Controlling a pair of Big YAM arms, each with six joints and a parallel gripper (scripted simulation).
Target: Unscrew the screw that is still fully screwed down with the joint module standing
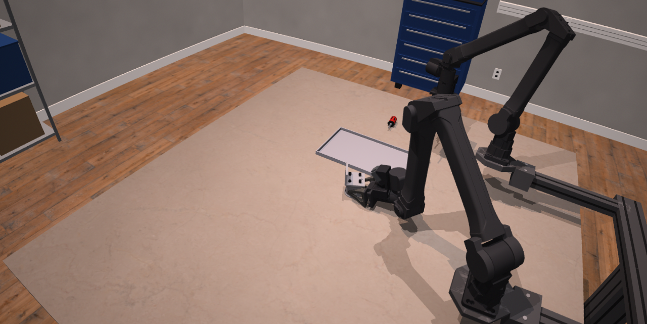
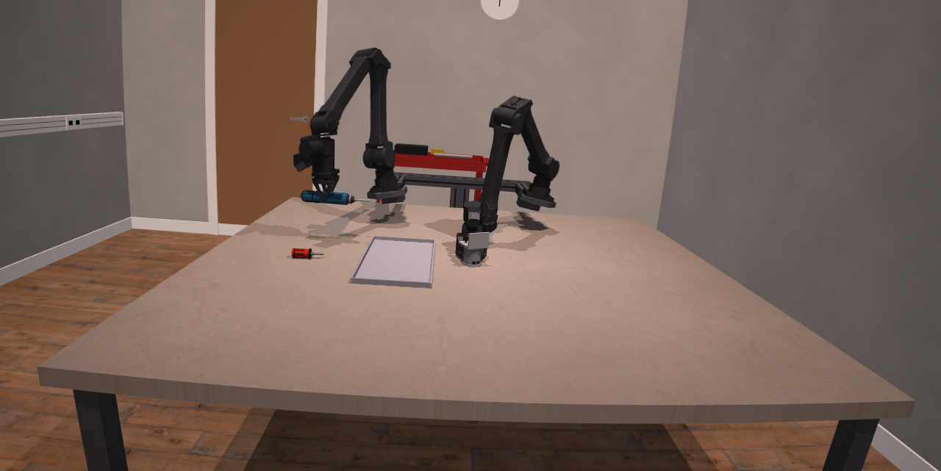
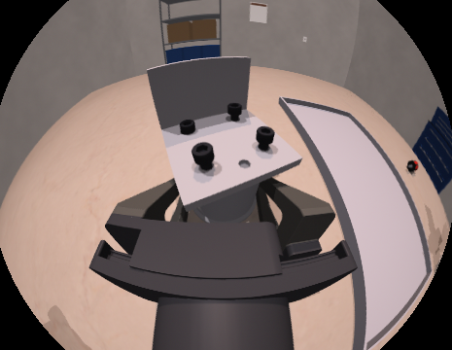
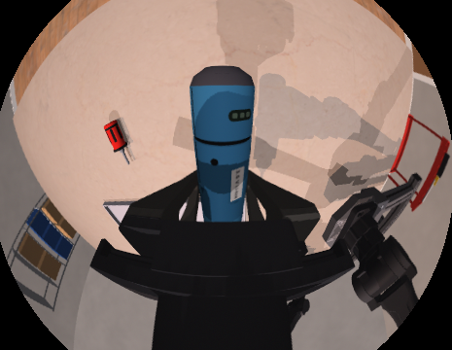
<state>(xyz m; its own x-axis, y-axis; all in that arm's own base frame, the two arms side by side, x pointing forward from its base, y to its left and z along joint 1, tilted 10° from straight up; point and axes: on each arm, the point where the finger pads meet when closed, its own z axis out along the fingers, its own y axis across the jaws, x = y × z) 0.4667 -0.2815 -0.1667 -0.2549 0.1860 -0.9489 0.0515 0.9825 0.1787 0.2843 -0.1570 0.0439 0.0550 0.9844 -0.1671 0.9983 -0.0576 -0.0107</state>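
Now: left hand 10 mm below the joint module. Also, from my left hand: flat grey tray 230 mm to the right, 20 mm below; then red-handled screwdriver 510 mm to the right, 10 mm below; then grey l-shaped bracket 50 mm above.
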